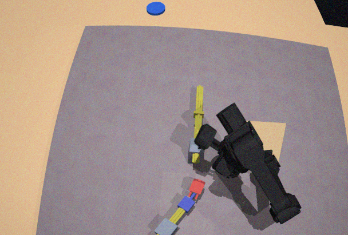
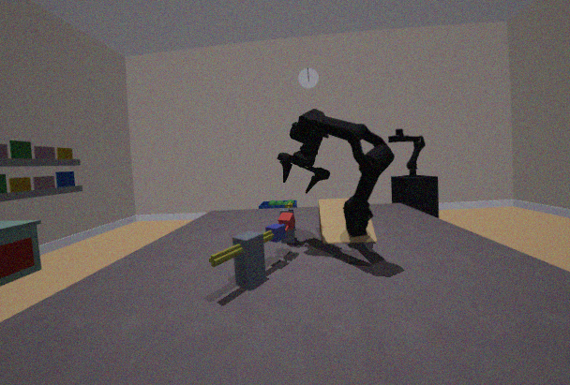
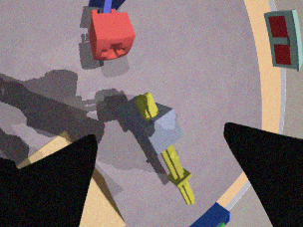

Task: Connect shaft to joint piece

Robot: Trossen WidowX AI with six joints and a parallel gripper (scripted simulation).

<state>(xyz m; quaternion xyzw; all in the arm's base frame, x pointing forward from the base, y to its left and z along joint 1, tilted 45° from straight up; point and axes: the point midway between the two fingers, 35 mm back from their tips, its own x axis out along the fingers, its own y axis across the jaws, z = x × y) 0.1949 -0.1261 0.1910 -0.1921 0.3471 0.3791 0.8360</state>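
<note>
The red joint piece is 4 cm ahead of my gripper tip, 8 cm to the left of it and 10 cm below it.
</note>
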